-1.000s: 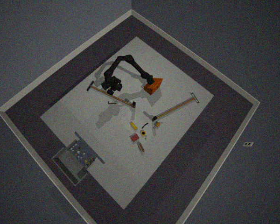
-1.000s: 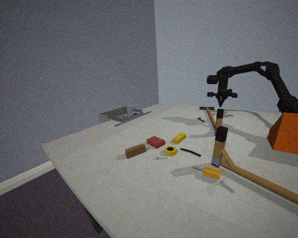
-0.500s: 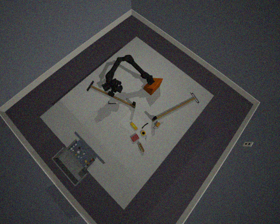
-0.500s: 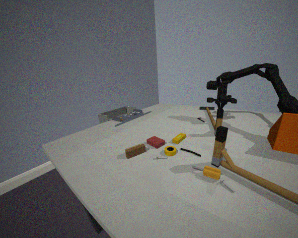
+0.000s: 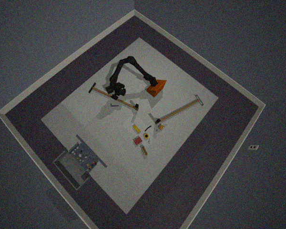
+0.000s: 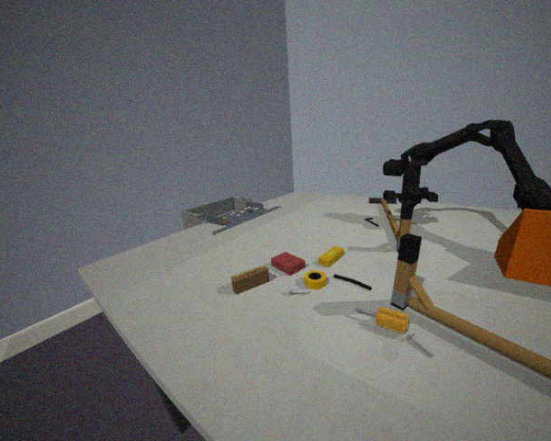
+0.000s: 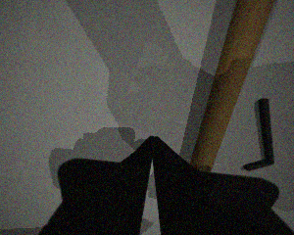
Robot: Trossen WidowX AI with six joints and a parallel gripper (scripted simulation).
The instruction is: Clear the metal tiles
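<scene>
My gripper tip is 13 cm short of the hex key, 4 cm to the right of it and 2 cm above it. Also, from my gripper tip: black strip (49 cm to the left, 2 cm below); long scraper (7 cm ahead, 1 cm to the right, 4 cm above); yellow block (11 cm ahead, 42 cm to the left, 1 cm below).
</scene>
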